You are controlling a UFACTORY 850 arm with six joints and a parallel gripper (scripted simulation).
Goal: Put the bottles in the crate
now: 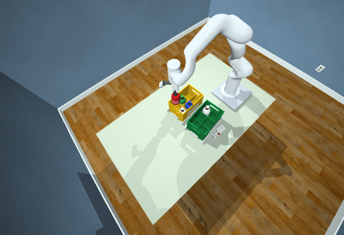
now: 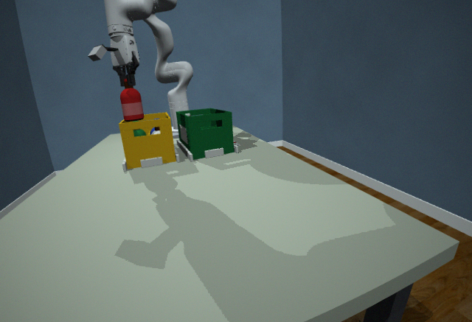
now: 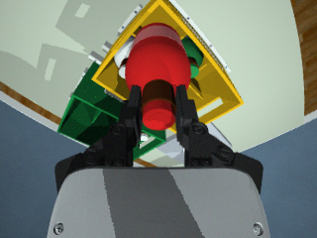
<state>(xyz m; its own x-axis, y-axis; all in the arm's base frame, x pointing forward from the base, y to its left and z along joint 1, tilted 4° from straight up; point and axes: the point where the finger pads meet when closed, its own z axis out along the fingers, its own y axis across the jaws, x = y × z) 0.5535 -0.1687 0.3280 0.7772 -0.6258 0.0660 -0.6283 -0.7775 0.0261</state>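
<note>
The red bottle lies 70 mm below my hand. From my hand the other things lie so: blue-label bottle (100 mm behind, 80 mm to the left, 240 mm below); then green bottle (80 mm behind, 10 mm to the right, 240 mm below); then yellow crate (90 mm behind, 40 mm to the left, 240 mm below).
</note>
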